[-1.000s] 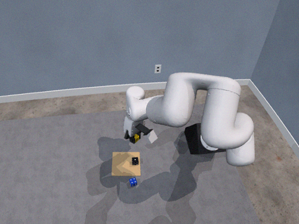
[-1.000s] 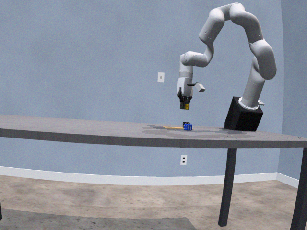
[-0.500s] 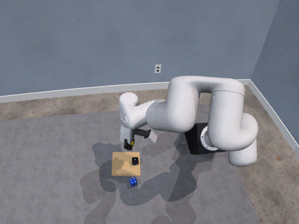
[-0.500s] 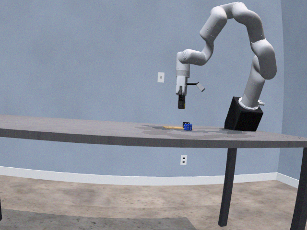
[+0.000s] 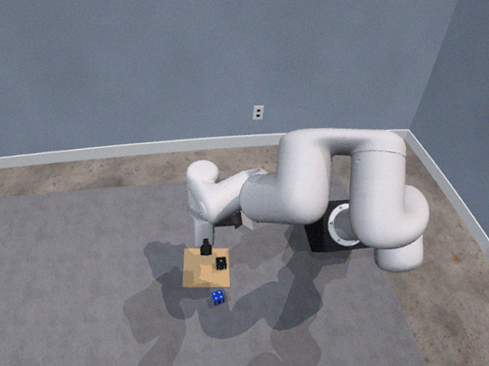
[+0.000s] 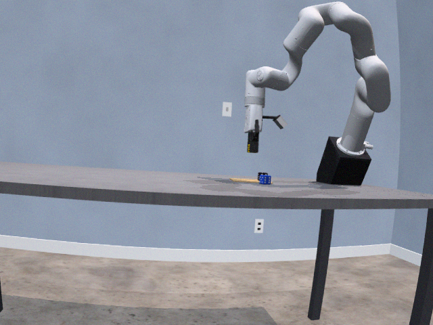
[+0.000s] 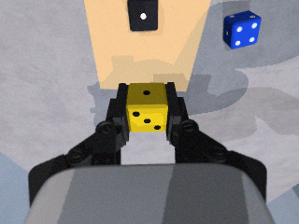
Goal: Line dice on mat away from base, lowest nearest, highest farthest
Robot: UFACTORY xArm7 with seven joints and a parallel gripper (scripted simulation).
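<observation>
The tan mat is 120 mm below my hand. From my hand the other things lie so: black die 110 mm below, 40 mm behind, 10 mm to the right; then yellow die 10 mm below; then blue die 110 mm to the left, 110 mm below, 40 mm behind.
</observation>
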